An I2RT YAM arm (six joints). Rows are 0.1 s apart.
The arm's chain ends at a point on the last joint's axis. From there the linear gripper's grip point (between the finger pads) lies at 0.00 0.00 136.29 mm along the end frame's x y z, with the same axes.
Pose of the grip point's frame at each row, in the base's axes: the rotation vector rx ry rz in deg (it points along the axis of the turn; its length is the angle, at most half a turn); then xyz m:
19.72 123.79 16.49 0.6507 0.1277 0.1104
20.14 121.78 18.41 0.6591 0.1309 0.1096
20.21 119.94 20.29 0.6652 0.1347 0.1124
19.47 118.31 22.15 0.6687 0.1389 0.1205
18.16 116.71 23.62 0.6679 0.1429 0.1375
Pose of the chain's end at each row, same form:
19.72 123.79 16.49 0.5389 0.1171 0.1876
20.14 121.78 18.41 0.5448 0.1181 0.1827
20.21 119.94 20.29 0.5487 0.1196 0.1815
19.47 118.31 22.15 0.5504 0.1206 0.1857
18.16 116.71 23.62 0.5480 0.1216 0.1987

